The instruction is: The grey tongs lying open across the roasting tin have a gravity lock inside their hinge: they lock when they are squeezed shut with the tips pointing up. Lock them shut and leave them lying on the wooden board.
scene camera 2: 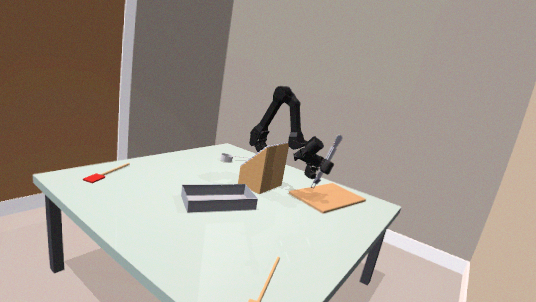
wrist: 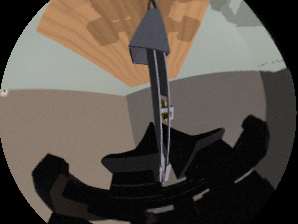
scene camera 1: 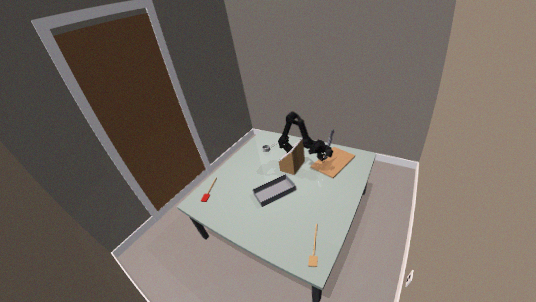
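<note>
There's a roasting tin (scene camera 1: 281, 186) here, and you'd see my gripper (wrist: 154, 124) too.
</note>
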